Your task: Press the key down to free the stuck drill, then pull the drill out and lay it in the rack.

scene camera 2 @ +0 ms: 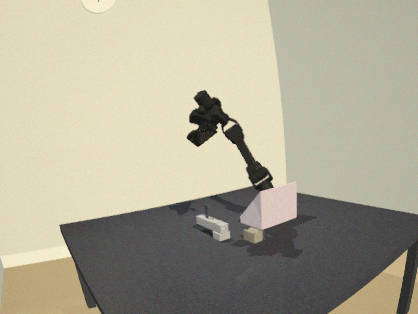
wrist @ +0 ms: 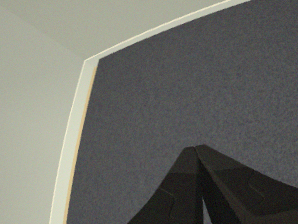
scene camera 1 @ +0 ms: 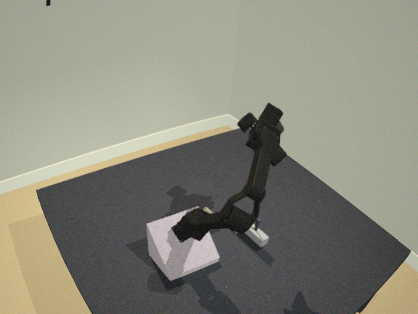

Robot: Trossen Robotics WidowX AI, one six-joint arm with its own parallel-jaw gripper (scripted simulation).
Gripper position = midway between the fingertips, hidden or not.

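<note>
Scene camera 2 shows the gripper (scene camera 2: pixel 200 143), shut and holding nothing. The wrist view, too, shows the gripper (wrist: pixel 195 156).
</note>
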